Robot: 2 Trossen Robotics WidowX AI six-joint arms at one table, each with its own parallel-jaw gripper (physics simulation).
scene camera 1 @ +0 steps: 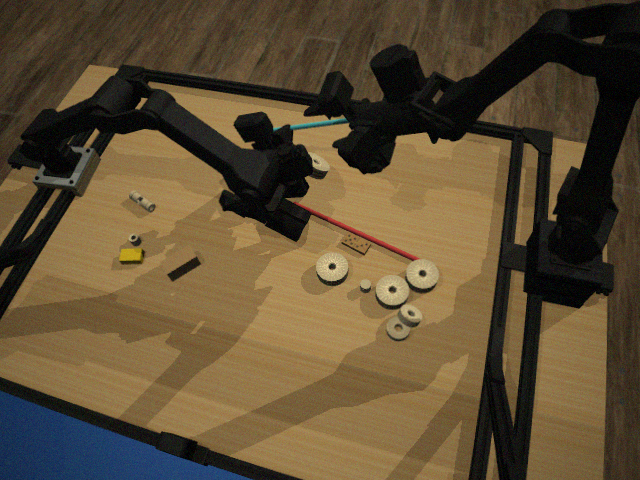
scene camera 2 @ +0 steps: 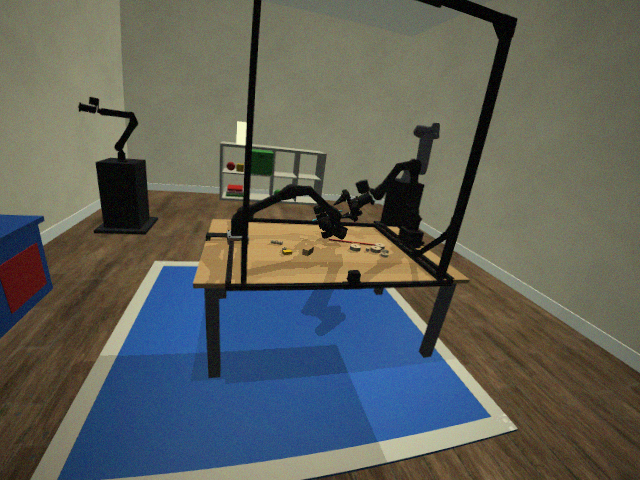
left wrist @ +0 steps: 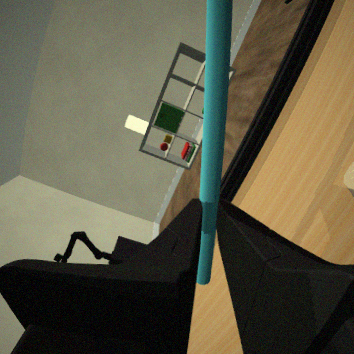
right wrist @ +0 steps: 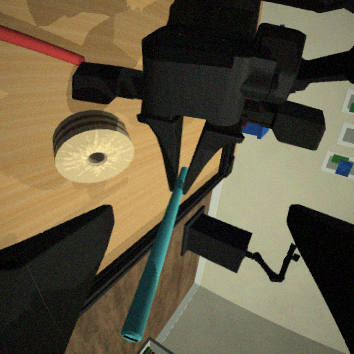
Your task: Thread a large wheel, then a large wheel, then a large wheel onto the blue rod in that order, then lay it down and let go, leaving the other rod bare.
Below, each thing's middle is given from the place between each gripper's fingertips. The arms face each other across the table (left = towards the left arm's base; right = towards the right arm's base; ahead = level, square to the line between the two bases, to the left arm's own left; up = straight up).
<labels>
Right now my right hand is 40 mm short of the blue rod (left wrist: 218,27), 30 mm to the right of it and 40 mm above it. From my right hand the other things lie so: wooden block (scene camera 1: 183,261): 250 mm behind, 200 mm to the left, 130 mm below.
Now: the blue rod 4 cm to the right of my left hand and 2 cm above it. The rest, counted from my left hand: wooden block 29 cm behind, 12 cm to the left, 8 cm below.
</labels>
